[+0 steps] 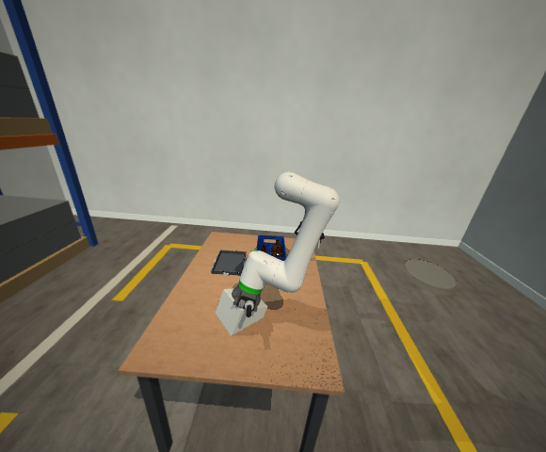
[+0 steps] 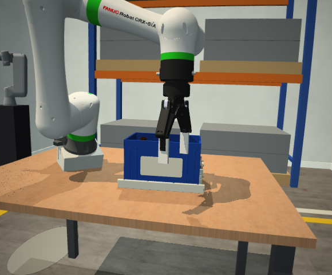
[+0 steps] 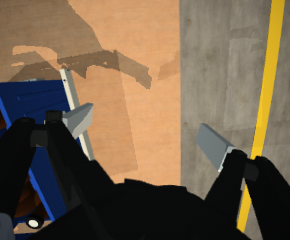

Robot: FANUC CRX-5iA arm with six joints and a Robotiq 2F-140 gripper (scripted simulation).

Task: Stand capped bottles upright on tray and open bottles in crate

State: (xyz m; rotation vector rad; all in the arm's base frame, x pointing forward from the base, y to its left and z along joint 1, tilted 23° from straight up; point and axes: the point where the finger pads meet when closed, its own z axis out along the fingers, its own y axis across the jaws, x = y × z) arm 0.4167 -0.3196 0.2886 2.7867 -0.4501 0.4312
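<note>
Right now the open bottle is 50 mm behind my hand, 300 mm to the left of it and 80 mm below it. Round my hand: blue crate: 50 mm behind, 260 mm to the left, 80 mm below; dark tray: 20 mm behind, 530 mm to the left, 160 mm below; brown capped bottle: 140 mm behind, 220 mm to the left, 80 mm below.
</note>
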